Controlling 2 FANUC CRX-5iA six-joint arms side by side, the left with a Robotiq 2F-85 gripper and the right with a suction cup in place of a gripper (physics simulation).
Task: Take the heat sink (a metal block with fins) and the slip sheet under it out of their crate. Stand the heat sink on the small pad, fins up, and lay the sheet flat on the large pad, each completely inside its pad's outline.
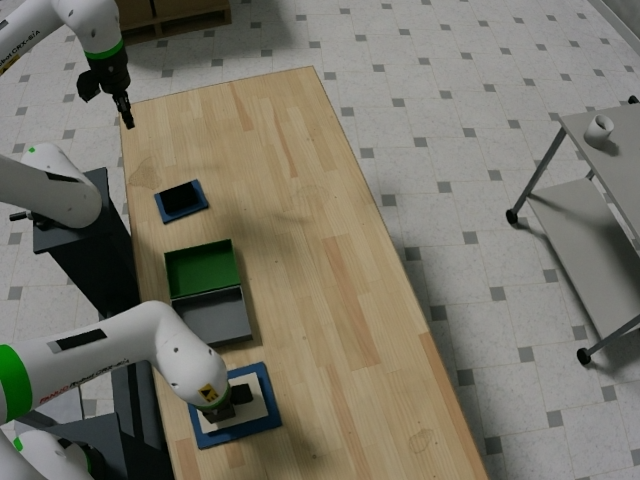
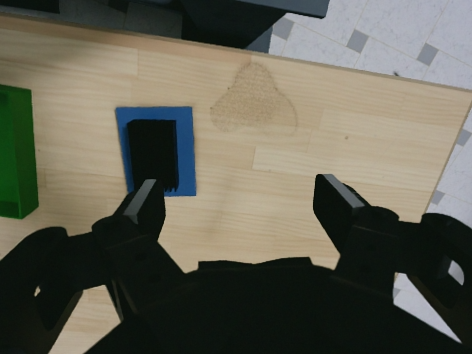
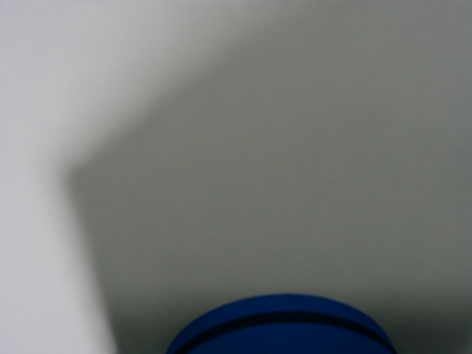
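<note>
The black heat sink [image 1: 179, 198] [image 2: 153, 155] stands fins up on the small blue pad [image 1: 202, 202] [image 2: 186, 160], inside its outline. My left gripper [image 1: 130, 126] [image 2: 239, 185] is open and empty, raised above the table beyond the small pad, apart from the heat sink. My right suction cup [image 3: 282, 327] is against the cream slip sheet [image 1: 254, 411] [image 3: 250, 175] and holds it flat at the large blue pad [image 1: 273, 410]. The sheet appears inside the pad's outline; the arm hides part of both. Whether the sheet touches the pad cannot be told.
A grey crate [image 1: 230, 341], its visible floor bare, stands between the large pad and a green crate [image 1: 235, 262] [image 2: 26, 150]. The green crate lies between the grey crate and the small pad. A cart [image 1: 547, 149] with a white cup [image 1: 597, 133] stands at the right.
</note>
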